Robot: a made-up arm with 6 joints.
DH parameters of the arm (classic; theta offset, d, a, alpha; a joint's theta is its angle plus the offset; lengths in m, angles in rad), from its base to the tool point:
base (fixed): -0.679 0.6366 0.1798 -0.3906
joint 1: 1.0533 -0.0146 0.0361 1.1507
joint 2: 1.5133 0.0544 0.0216 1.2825
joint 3: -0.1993 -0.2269 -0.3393 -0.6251
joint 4: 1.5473 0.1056 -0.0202 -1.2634
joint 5: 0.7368 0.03 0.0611 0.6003
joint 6: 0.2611 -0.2 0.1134 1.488
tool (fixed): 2.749 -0.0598 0 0
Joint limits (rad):
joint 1: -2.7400..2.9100
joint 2: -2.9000..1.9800
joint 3: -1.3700..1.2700
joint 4: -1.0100..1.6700
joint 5: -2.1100..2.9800
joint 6: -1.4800..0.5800
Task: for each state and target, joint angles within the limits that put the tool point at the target. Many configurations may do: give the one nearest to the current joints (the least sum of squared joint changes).
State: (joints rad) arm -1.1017 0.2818 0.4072 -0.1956 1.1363 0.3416
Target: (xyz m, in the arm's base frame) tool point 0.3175 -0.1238 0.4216
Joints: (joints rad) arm -1.0923 0.4721 0.8296 0.0514 1.3126 0.3775
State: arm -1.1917 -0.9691 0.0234 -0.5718 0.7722 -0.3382
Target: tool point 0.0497 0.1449 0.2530
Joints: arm -1.4748 -0.7421 0.4126 -0.8803 0.8852 -0.2086
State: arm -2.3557 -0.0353 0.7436 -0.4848 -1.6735 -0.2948
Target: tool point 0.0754 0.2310 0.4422
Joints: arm -2.3373 -0.2426 0.4231 -0.0484 -1.5471 -0.1556
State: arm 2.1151 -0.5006 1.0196 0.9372 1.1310 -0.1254
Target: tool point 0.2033 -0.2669 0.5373
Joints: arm 2.4066 0.0973 0.5198 1.0082 1.0868 -0.1307
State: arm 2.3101 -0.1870 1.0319 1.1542 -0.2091 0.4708
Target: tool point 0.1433 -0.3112 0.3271
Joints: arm 2.4365 0.4614 0.4427 1.1438 0.0065 0.5800
